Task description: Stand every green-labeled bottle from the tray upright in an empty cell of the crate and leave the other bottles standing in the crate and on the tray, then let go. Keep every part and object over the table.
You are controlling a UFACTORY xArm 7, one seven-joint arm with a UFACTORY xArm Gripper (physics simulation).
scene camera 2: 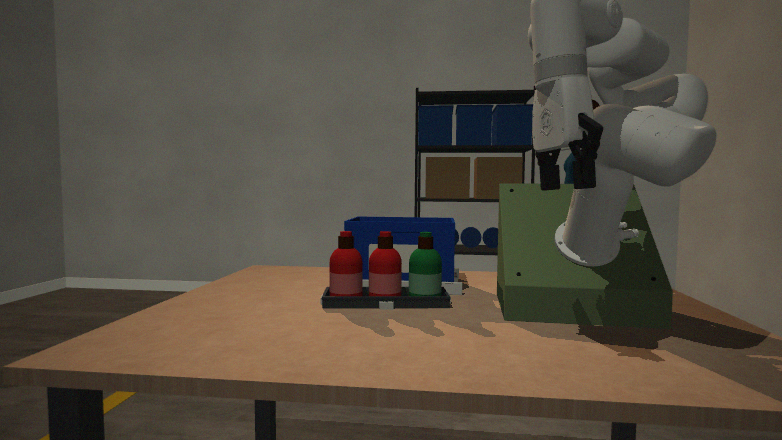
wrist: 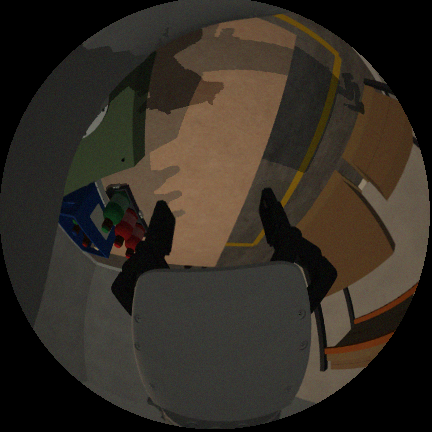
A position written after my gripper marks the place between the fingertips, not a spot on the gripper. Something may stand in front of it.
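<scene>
I can see a green-labeled bottle (scene camera 2: 425, 264), (wrist: 115, 208), and my gripper (wrist: 213, 203) is in sight too.
</scene>
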